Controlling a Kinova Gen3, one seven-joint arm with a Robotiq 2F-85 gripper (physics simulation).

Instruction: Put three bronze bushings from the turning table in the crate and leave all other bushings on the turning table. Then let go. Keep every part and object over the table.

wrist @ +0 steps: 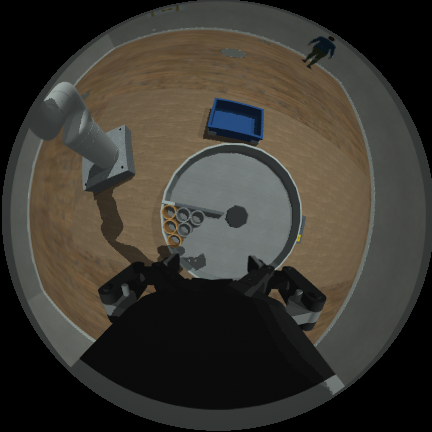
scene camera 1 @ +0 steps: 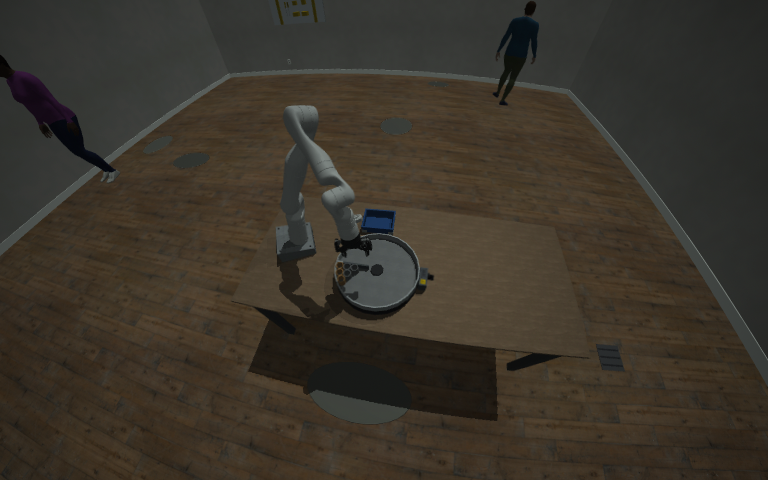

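Note:
Three bronze bushings stand in a row along the left rim inside the turning table. Three grey bushings stand right beside them, near a straight divider that runs to the hub. The blue crate stands behind the turning table, and its inside looks empty in the wrist view. My gripper is open and empty. It hangs above the left back part of the turning table, above the bushings and apart from them.
The raised rim surrounds the turning table, with a dark round hub at its centre. A small grey box with a yellow mark sits at its right side. My arm's base stands at the left. Two people are off the table.

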